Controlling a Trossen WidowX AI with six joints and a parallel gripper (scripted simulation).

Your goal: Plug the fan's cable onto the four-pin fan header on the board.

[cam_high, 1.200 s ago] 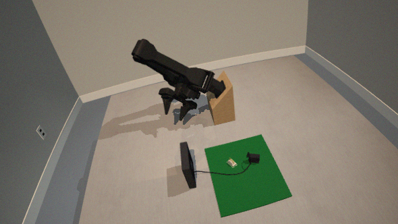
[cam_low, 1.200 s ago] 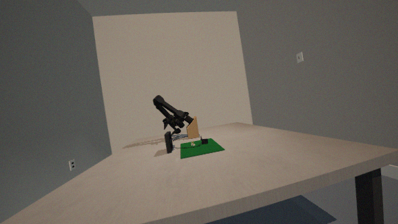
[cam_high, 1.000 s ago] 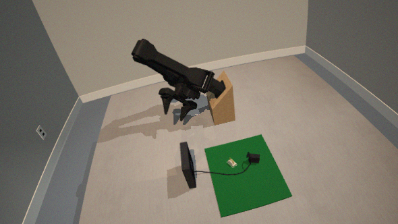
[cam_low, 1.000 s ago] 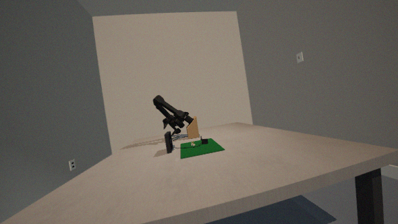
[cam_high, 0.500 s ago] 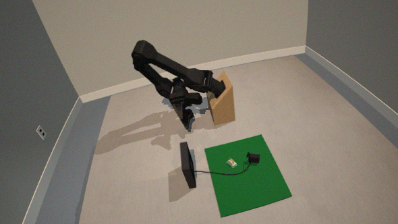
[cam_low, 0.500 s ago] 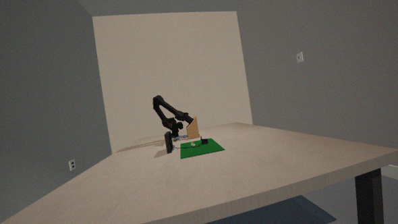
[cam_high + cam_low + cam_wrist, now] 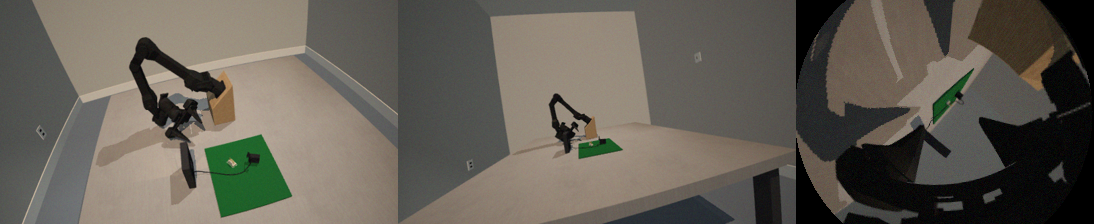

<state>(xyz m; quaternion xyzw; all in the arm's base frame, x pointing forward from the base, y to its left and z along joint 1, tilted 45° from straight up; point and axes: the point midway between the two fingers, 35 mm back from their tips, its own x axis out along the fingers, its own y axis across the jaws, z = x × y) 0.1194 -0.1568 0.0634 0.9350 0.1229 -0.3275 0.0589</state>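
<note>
The black plug lies 16 cm ahead of my gripper tip, 20 cm to the left of it and 4 cm below it. The rest, counted from my gripper tip: green board: 19 cm ahead, 15 cm to the left, 7 cm below; then black fan: 16 cm ahead, 4 cm to the right; then four-pin fan header: 15 cm ahead, 11 cm to the left, 6 cm below.
</note>
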